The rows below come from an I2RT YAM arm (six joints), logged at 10 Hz.
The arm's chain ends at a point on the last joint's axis. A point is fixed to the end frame.
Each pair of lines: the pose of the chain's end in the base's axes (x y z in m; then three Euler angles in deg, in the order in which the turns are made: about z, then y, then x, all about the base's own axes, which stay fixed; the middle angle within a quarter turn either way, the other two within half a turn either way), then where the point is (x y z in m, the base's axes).
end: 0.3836 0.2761 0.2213 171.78 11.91 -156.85
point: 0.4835 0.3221 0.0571
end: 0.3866 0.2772 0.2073 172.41 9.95 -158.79
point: 0.4804 0.3182 0.0383
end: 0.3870 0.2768 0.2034 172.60 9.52 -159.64
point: 0.4794 0.3153 0.0331
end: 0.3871 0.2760 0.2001 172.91 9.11 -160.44
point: 0.4781 0.3121 0.0285
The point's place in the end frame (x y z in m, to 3 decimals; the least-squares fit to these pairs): -0.059 -0.031 0.186
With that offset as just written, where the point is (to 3 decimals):
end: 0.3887 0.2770 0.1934 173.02 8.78 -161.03
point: 0.479 0.311 0.021
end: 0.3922 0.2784 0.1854 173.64 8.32 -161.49
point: 0.481 0.311 0.012
